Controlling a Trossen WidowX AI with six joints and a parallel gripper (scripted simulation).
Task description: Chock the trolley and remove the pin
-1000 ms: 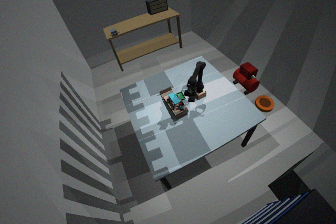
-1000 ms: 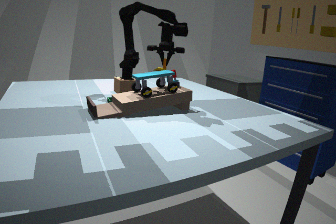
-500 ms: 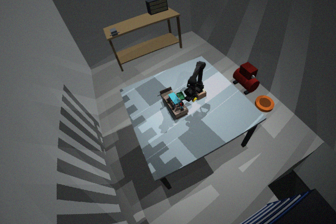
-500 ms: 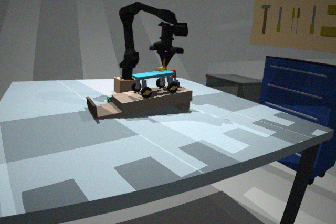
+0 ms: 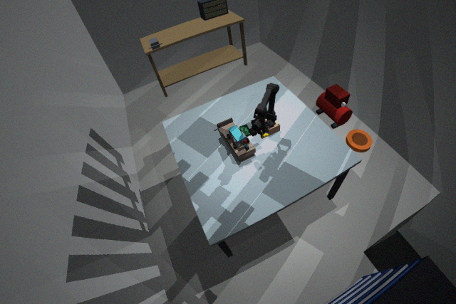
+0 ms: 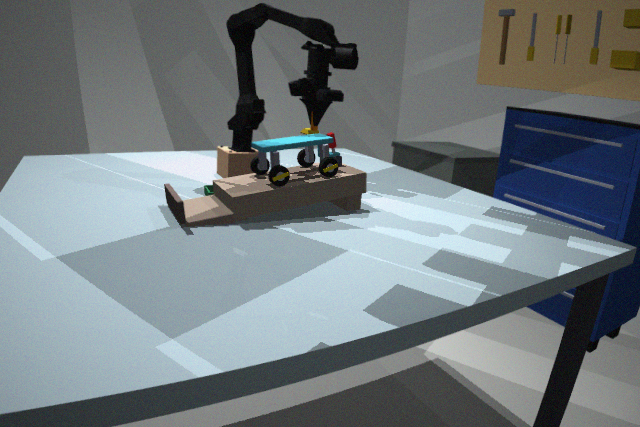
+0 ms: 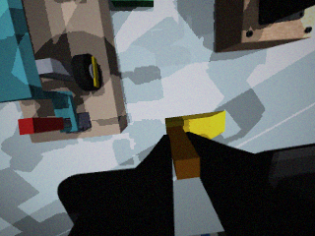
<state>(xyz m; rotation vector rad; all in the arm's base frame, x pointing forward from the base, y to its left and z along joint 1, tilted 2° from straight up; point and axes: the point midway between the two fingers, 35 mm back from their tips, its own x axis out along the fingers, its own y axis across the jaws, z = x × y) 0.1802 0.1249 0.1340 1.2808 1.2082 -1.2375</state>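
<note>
Now: the blue-topped trolley 140 mm ahead of my gripper tip, 140 mm to the right of it and 60 mm below it. The rest, counted from my gripper tip: tan ramp 140 mm ahead, 140 mm to the right, 130 mm below; then yellow chock 20 mm behind, 10 mm below; then red-headed stop pin 130 mm ahead, 20 mm to the right, 40 mm below.
</note>
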